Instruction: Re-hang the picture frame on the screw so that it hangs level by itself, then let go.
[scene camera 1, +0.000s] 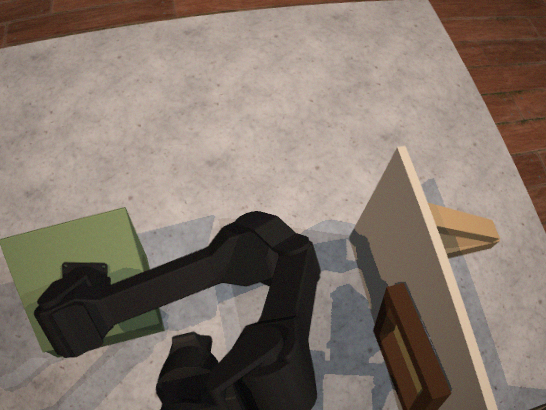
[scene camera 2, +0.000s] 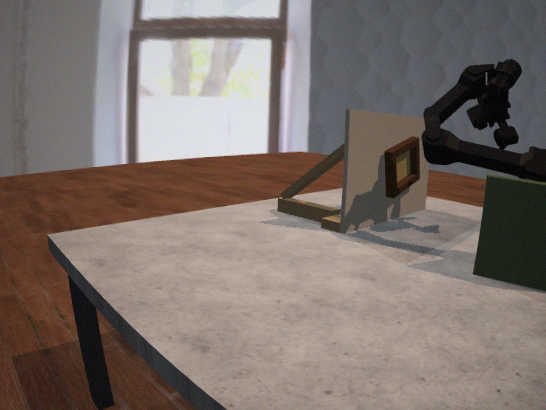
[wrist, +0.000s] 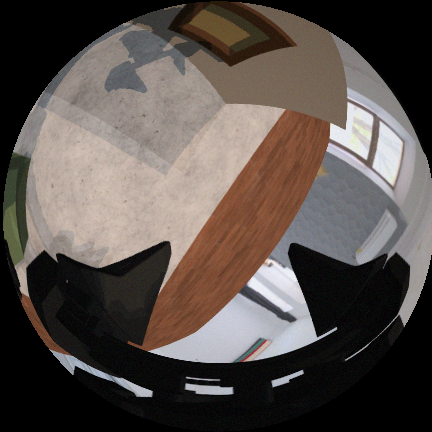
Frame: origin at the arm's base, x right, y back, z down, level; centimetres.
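Where they show: gripper, between the fingertips: (wrist: 232, 249); arm's base, origin of its link: (scene camera 1: 85, 283) (scene camera 2: 528, 208).
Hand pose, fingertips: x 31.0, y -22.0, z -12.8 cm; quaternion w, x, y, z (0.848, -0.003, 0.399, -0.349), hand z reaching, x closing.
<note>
Each offset is from my fingertips to the top centre of the thing. "spot": to the spot under its first point. Level surfaces: height alone.
The brown picture frame {dy -22.2, dx -16.5, dz +2.3 cm} (scene camera 1: 425, 345) (scene camera 2: 393, 175) (wrist: 245, 56) is on the face of the upright beige board (scene camera 1: 395, 220) (scene camera 2: 367, 135) (wrist: 300, 85). It looks tilted against the board's edges: in scene camera 2 its right side sits higher than its left. The screw does not show in any view. My black gripper (scene camera 2: 491, 127) (wrist: 232, 249) is open and empty, with its fingers wide apart. It is in front of the board, apart from the frame, to the right of it in scene camera 2. In scene camera 1 the arm hides the fingertips.
A green block (scene camera 1: 90, 230) (scene camera 2: 510, 235) (wrist: 15, 200) stands on the grey table {dz +26.2 cm} (scene camera 1: 250, 100) (scene camera 2: 280, 300) (wrist: 100, 165), under the arm in scene camera 1. Wooden struts {spot: dy -37.5, dx -37.4, dz +13.4 cm} (scene camera 1: 465, 220) (scene camera 2: 312, 172) brace the board from behind. Shadows of the arm fall across the board and table.
</note>
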